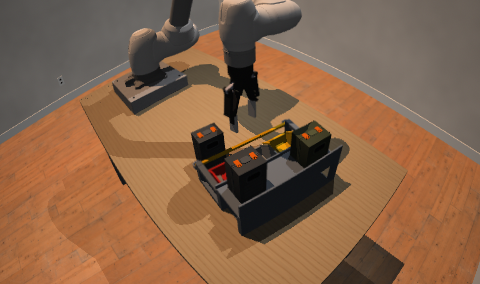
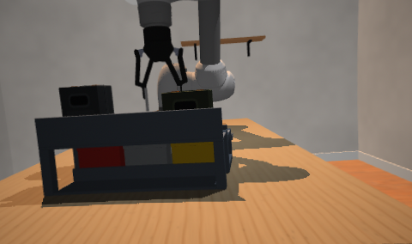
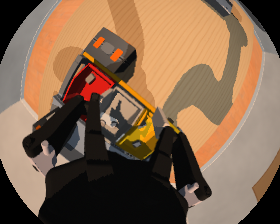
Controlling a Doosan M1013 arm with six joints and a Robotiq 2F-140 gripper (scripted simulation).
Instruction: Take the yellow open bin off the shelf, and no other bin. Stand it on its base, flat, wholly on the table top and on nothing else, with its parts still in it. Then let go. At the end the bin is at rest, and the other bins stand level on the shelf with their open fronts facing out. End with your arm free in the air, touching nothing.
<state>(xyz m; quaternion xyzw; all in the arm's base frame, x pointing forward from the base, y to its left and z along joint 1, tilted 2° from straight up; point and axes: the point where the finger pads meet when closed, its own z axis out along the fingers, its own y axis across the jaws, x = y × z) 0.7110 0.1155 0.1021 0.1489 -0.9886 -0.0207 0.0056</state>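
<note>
Now: hand 11 cm above the thin yellow bar. The rest, counted from my hand: yellow open bin 13 cm below, 11 cm to the left, 11 cm ahead; then red bin 13 cm below, 12 cm to the right, 10 cm ahead; then grey bin 13 cm below, 11 cm ahead.
</note>
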